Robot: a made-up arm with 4 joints. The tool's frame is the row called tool.
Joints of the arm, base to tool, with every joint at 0 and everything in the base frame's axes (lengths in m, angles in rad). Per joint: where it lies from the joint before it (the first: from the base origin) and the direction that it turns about. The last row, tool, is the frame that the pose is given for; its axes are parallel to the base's.
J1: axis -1 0 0 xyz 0 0 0.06
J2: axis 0 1 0 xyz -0.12 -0.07 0.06
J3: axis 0 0 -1 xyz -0.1 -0.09 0.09
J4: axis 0 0 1 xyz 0.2 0.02 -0.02
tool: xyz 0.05 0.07 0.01
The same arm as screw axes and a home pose.
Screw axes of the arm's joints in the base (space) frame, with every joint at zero. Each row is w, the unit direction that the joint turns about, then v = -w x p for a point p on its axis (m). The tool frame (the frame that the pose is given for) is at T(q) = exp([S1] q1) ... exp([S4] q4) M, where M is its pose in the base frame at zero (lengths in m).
S1: w -1 0 0 v 0.0000 -0.0600 0.0000
S2: w 0 1 0 v -0.1200 0.0000 -0.1200
S3: w 0 0 -1 v 0.1600 -0.2200 0.0000
S4: w 0 0 1 v -0.1400 0.0200 0.0000
M: xyz 0.0300 -0.0700 0.2000 (m) rpy 0.00 0.00 0.00 (deg, as in URDF)

